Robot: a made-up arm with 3 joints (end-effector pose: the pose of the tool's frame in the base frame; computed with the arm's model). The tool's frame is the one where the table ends. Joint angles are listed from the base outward.
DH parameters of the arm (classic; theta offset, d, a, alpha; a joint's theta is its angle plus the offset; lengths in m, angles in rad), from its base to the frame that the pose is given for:
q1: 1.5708 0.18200 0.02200 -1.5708
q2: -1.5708 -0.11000 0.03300 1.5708
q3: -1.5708 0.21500 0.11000 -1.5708
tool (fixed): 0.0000 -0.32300 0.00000 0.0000
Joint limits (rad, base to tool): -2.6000..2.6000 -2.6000..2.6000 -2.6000..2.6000
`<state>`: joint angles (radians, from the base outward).
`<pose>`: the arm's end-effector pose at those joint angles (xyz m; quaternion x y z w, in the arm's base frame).
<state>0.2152 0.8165 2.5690</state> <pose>0.1582 0.1780 0.5880 -0.0169 -0.8874 0.4065 0.2168</pose>
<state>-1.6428 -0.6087 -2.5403</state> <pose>-0.2775 0.1839 0.2536 0.7276 0.5558 -0.0119 0.4020</pose>
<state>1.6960 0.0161 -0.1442</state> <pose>0.1748 0.1958 -0.1170 -0.0593 0.0416 0.7476 0.6602</pose>
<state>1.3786 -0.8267 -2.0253</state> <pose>0.1326 -0.2586 0.0753 -0.3299 0.7347 0.5714 0.1576</pose>
